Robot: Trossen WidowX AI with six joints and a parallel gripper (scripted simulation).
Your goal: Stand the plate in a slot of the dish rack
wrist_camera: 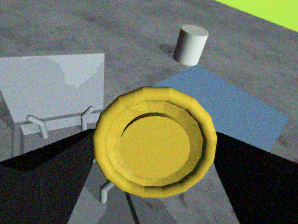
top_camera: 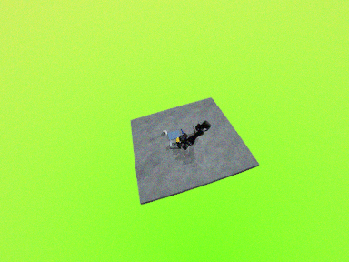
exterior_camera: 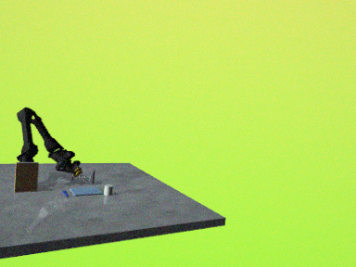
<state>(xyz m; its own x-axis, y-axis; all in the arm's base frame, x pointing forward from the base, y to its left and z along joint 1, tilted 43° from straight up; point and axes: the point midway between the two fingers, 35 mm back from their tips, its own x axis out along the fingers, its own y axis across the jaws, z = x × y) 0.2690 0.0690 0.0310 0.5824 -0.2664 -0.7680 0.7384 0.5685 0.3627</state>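
The dish rack is 5 cm below my gripper tip, 3 cm to the left of it and 3 cm ahead of it. Round my gripper tip: blue mat: 15 cm to the right, 7 cm below, 1 cm ahead; yellow plate: right at my gripper tip; blue spoon: 17 cm to the right, 10 cm behind, 7 cm below.
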